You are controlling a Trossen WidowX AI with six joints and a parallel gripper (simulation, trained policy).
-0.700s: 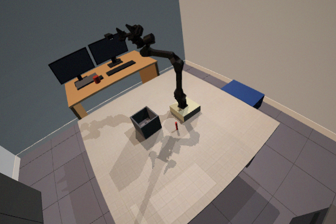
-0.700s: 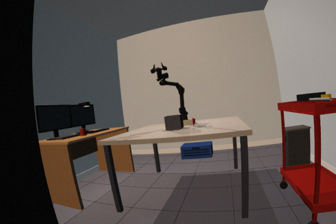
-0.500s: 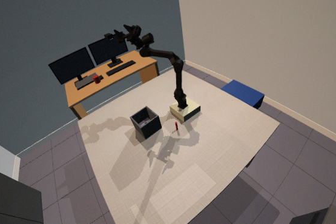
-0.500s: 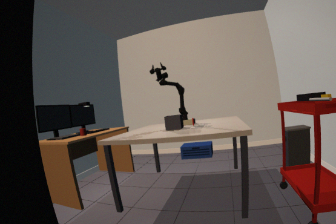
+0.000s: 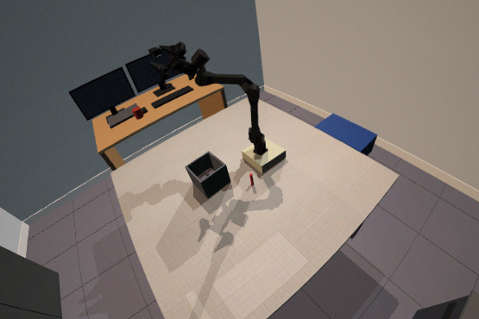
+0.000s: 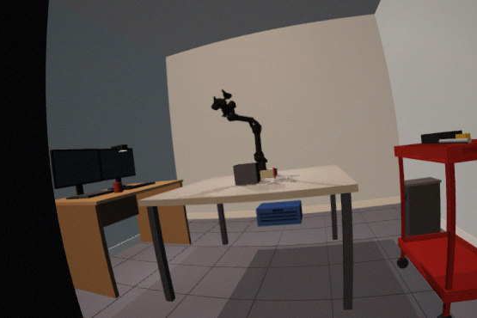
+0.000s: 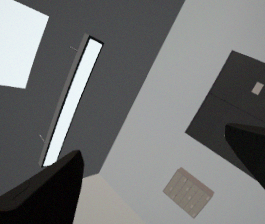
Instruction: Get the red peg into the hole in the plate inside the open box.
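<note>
The red peg lies 11 cm behind my gripper tip, 34 cm to the left of it and 66 cm below it. The rest, counted from my gripper tip: plate: 2 cm ahead, 15 cm to the left, 65 cm below.
</note>
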